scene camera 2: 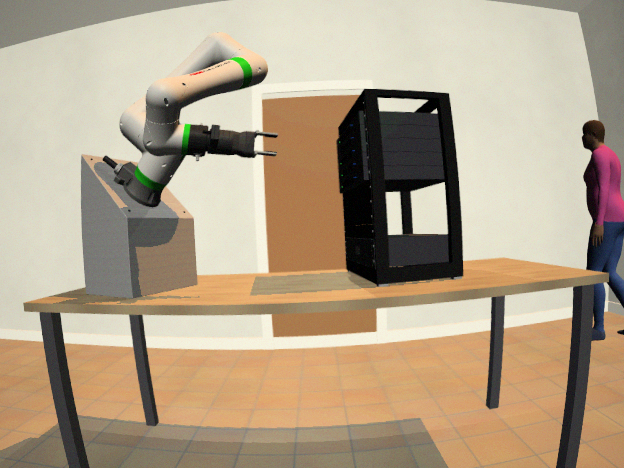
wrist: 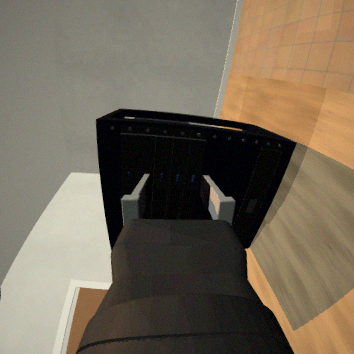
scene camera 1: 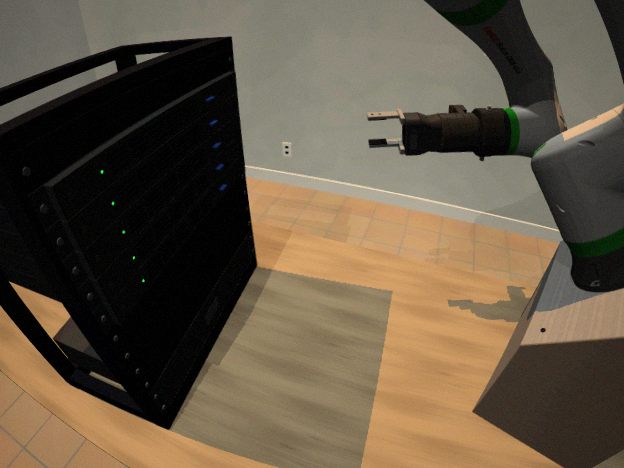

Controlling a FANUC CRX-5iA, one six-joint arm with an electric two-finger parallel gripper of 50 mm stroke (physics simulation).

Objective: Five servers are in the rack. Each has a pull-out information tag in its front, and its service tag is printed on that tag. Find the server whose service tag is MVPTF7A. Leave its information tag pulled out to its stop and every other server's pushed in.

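Places are measured from the arm's base along level axes (x ahead, y left, z up), in centimetres.
Pixels of known places: gripper, fingertip midpoint: point(scene camera 2: 276, 144) point(wrist: 175, 184) point(scene camera 1: 368, 130); arm's base at its link origin: point(scene camera 2: 141, 193) point(scene camera 1: 613, 266).
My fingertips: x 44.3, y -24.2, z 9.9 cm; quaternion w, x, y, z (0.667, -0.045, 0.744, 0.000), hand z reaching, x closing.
Ahead of a thing's pixels: the offset from my fingertips to its top centre. "pt": to the spot under its first point.
The black rack point(scene camera 1: 115, 95) point(scene camera 2: 379, 211) point(wrist: 105, 150) stands upright. The servers point(scene camera 1: 166, 196) point(scene camera 2: 413, 146) point(wrist: 165, 155) are stacked in its upper part, their fronts very dark. Each front carries a small blue mark @[pt dx +27.0, dy +9.0, dz +0.0 cm] point(scene camera 1: 216, 145) near one side and a green light @[pt dx +31.5, dy +34.6, dz -0.1 cm] point(scene camera 1: 123, 231) near the other. No information tag can be seen standing out from the fronts, and no service tag print is readable. My gripper point(scene camera 1: 370, 129) point(scene camera 2: 276, 144) point(wrist: 175, 184) is open and empty. It points level at the rack front, well apart from it, at about the height of the servers.
The rack stands on the wooden table point(scene camera 1: 428, 403) point(scene camera 2: 226, 307), which has a grey-brown patch @[pt dx +8.8, dy +20.6, dz -43.3 cm] point(scene camera 1: 312, 352) point(scene camera 2: 297, 284) point(wrist: 310, 240) in front of the rack. The arm's sloped pedestal point(scene camera 1: 554, 382) point(scene camera 2: 108, 241) stands opposite. A person point(scene camera 2: 604, 176) stands beyond the table's far end.
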